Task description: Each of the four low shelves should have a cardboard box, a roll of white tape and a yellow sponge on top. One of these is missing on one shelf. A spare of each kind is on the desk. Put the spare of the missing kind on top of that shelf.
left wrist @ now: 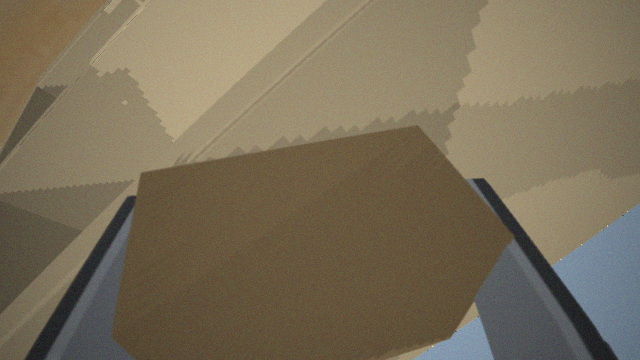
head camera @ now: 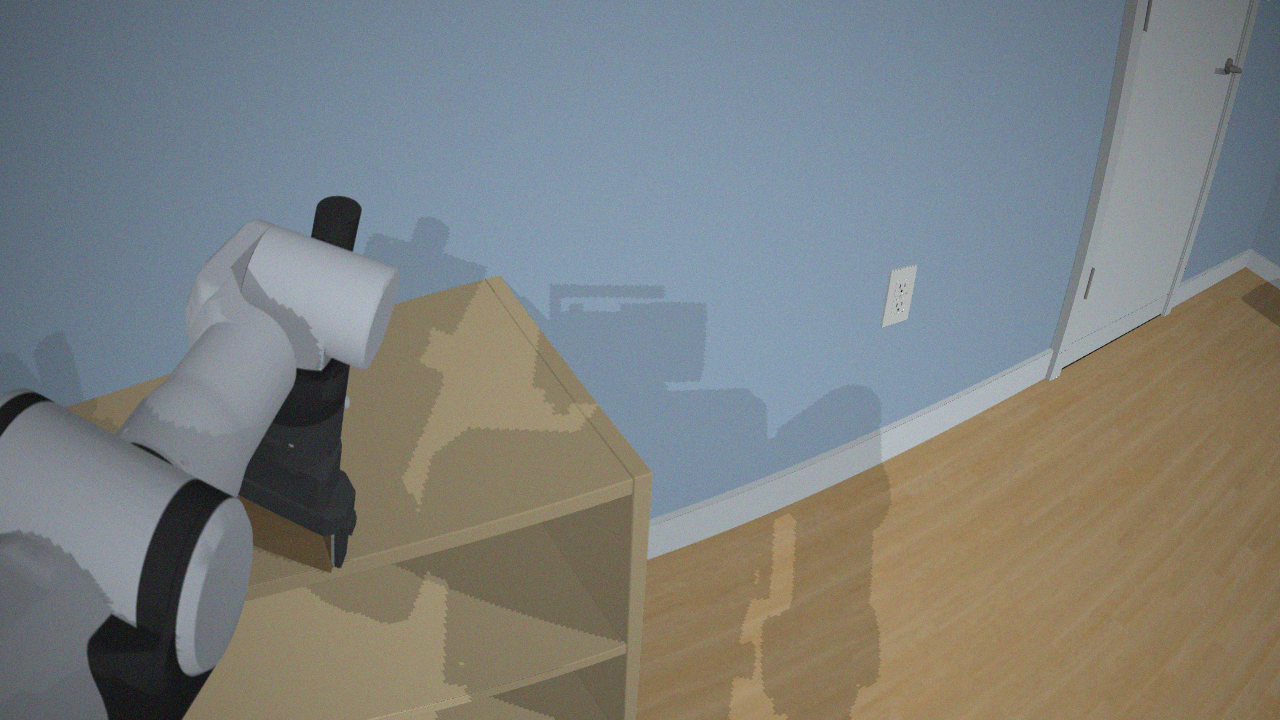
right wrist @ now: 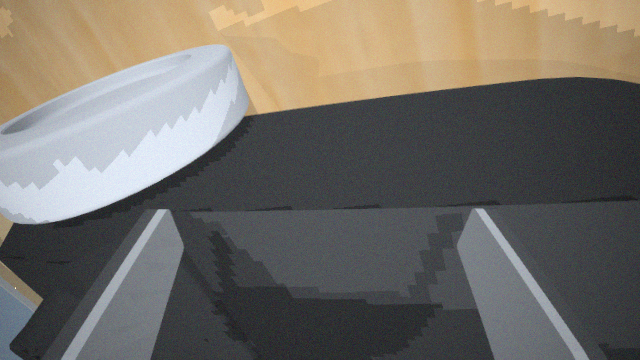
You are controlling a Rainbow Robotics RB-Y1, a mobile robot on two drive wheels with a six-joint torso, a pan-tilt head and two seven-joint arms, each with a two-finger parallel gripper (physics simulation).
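Places are measured from the robot's base along level axes (x ahead, y left, z up), in metres.
Pixels of known places: left gripper, between the fingertips: (left wrist: 309, 207) (head camera: 287, 535); right gripper, between the fingertips: (right wrist: 321, 228).
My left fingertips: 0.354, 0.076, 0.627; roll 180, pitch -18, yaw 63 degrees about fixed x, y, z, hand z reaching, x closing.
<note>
Ahead of a thing's pixels: the offset from my left fingertips to its top centre, as dx, dy, dz. Level surfaces: height alone.
My left gripper (head camera: 288, 540) (left wrist: 309, 207) is shut on a brown cardboard box @(+0.010, -0.010, +0.043) (head camera: 284, 534) (left wrist: 300, 250). The box shows below the dark gripper in the head view and fills the middle of the left wrist view between the fingers. It appears over the front part of the top of a low wooden shelf @(dz -0.017) (head camera: 510, 447) (left wrist: 540, 55). Whether it touches the top I cannot tell. The arm hides the left part of the shelf. My right gripper (right wrist: 321, 228) is open and empty, beside the robot's own dark base. No tape roll or sponge shows on the visible part of the shelf top.
The shelf stands close to a blue wall (head camera: 760, 179), which has a white outlet @(+0.472, -0.994, -0.169) (head camera: 899, 295). A white door (head camera: 1136, 179) is at the right, beyond the wooden floor @(dz -0.627) (head camera: 1029, 537). A white wheel (right wrist: 150, 145) sits beside the dark base (right wrist: 425, 145) in the right wrist view.
</note>
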